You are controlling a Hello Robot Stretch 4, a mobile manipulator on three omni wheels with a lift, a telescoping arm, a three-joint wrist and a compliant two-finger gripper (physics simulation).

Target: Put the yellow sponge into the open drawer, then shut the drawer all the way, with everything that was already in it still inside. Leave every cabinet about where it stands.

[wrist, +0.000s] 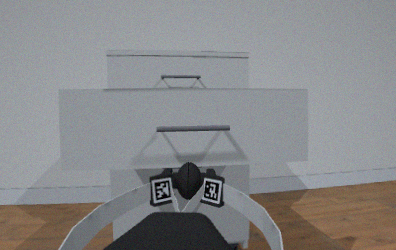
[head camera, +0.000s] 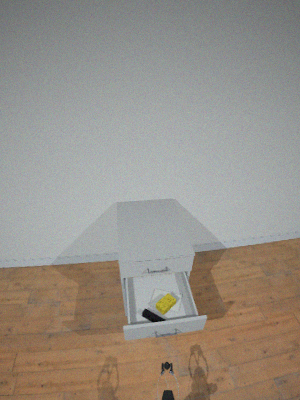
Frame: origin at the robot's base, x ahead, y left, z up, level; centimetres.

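Where they show: end effector, tool point: (wrist: 189, 178) (head camera: 166, 364).
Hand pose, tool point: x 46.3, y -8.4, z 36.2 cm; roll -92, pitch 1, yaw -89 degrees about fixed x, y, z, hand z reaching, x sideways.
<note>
After its pixels a point has its place.
The yellow sponge (head camera: 166, 303) @(z 41.7, x 75.6, y -8.6 cm) lies inside the open drawer (head camera: 140, 330) @(z 43.8, x 59.1, y 4.6 cm) (wrist: 100, 125) @(z 41.2, x 58.8, y 6.3 cm), partly over a flat white pad (head camera: 175, 308) @(z 37.2, x 75.2, y -13.8 cm). A black oblong thing (head camera: 153, 315) @(z 40.4, x 69.0, y -1.6 cm) lies in the drawer close behind its front panel. The drawer stands well out from the grey cabinet (head camera: 152, 230) @(z 61.7, x 113.0, y 0.1 cm) (wrist: 130, 70) @(z 55.8, x 88.4, y 11.0 cm). Its bar handle (head camera: 166, 333) @(z 36.4, x 61.2, y -8.5 cm) (wrist: 193, 128) @(z 40.6, x 57.9, y -8.2 cm) is on the front panel. My gripper (head camera: 167, 369) (wrist: 189, 181) is shut with its fingertips together and nothing between them. It is in front of the drawer, apart from the panel, and in the wrist view it shows below the handle. The drawer's inside is hidden in the wrist view.
A closed upper drawer with its own handle (head camera: 157, 270) @(z 51.4, x 90.5, y -3.3 cm) (wrist: 180, 77) @(z 53.3, x 87.6, y -3.4 cm) is above the open one. The cabinet stands near a grey wall (head camera: 150, 100) @(z 131.5, x 150.2, y 3.0 cm) (wrist: 340, 75) @(z 67.6, x 167.0, y -96.3 cm) with a pale skirting board (wrist: 340, 180) @(z 0.9, x 165.6, y -96.0 cm). Wooden floor (head camera: 60, 360) @(z -2.7, x 56.4, y 56.6 cm) (wrist: 320, 215) @(z -2.7, x 123.6, y -61.7 cm) lies around the cabinet.
</note>
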